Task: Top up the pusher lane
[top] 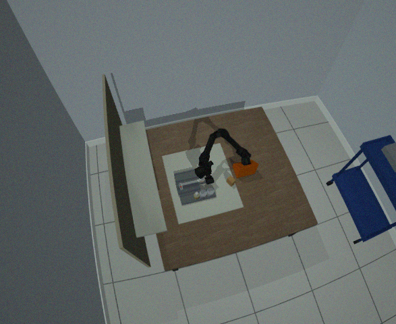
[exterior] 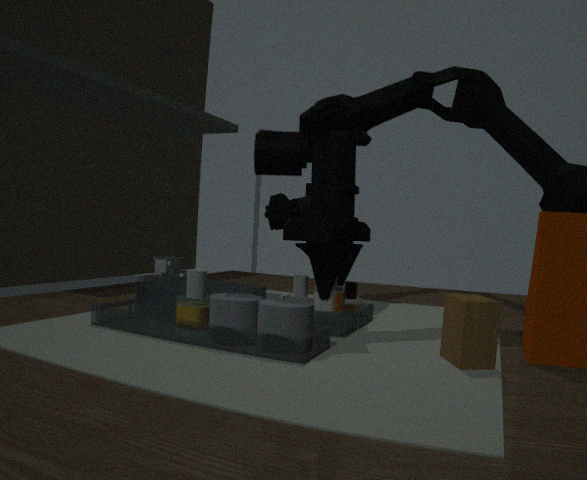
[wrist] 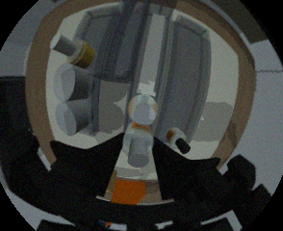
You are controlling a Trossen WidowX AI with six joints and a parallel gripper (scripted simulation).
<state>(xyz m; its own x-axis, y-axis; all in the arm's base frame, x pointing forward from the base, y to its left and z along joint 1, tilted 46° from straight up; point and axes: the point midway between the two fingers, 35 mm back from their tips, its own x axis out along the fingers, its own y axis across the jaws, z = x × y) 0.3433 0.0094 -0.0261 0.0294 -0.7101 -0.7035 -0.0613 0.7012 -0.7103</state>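
Now: the grey lane rack 14 cm ahead of my gripper tip, 3 cm to the left of it and 3 cm below it. The rest, counted from my gripper tip: pusher plate: 15 cm ahead, 4 cm to the left; tan box: 19 cm behind, 7 cm to the left, 1 cm below; shelf: 50 cm ahead, 32 cm above, 2 cm to the left.
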